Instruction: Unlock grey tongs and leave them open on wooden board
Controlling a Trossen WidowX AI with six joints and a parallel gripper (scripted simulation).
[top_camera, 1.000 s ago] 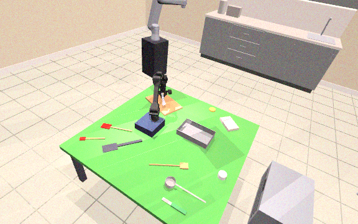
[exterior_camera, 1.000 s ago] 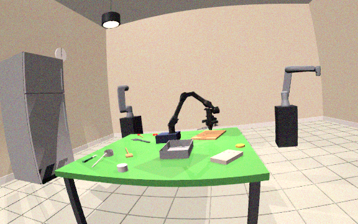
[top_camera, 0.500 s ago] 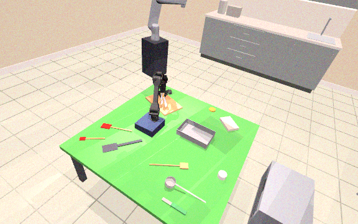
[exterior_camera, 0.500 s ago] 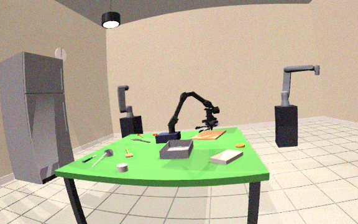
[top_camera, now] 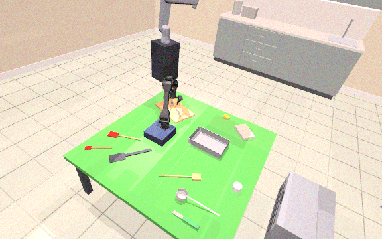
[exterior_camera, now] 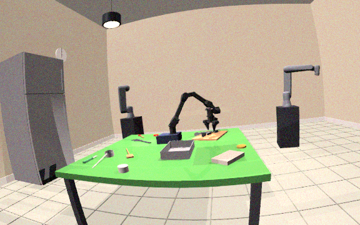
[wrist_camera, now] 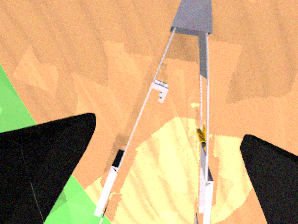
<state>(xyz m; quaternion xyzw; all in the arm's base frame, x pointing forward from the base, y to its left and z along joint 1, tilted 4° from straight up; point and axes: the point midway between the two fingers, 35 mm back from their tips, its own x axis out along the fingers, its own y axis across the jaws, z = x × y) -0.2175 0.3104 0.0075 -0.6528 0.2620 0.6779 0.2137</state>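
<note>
The wooden board is 30 mm ahead of my gripper tip and 40 mm below it. Round my gripper tip: dark spatula: 210 mm ahead, 690 mm to the right, 50 mm below; then pale block: 710 mm ahead, 240 mm to the left, 40 mm below; then grey roasting tin: 570 mm ahead, 130 mm to the right, 20 mm below.
</note>
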